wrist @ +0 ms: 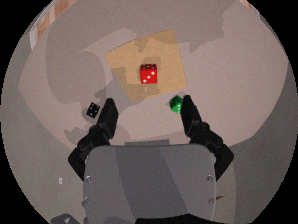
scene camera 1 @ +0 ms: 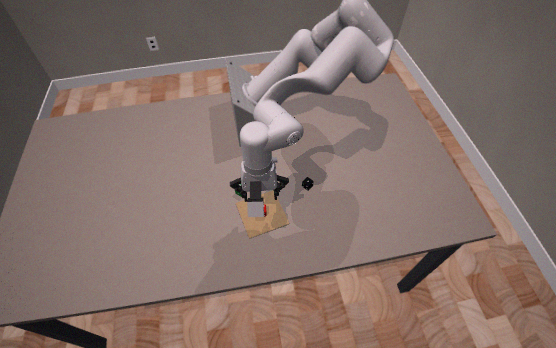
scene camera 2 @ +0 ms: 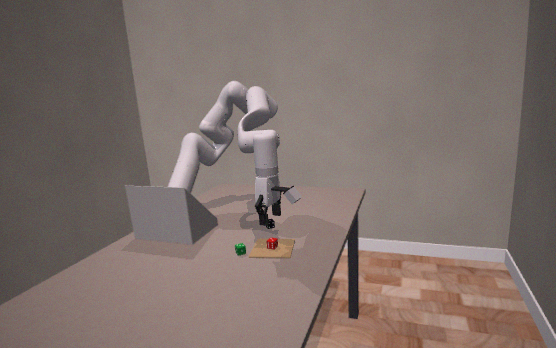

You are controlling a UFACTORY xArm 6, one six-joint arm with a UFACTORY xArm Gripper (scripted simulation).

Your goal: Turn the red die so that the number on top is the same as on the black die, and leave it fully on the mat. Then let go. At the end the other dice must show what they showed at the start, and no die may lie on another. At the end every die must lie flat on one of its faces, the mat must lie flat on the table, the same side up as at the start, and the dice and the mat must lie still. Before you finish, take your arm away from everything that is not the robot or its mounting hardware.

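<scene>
There is a mat (scene camera 1: 276,218) here, and from the wrist I can see the mat (wrist: 161,48) too. As for my gripper (scene camera 1: 260,196), I see it in more than that view: I find the gripper (wrist: 148,104) from the wrist, and the same gripper (scene camera 2: 270,220) is visible to me from the scene.
</scene>
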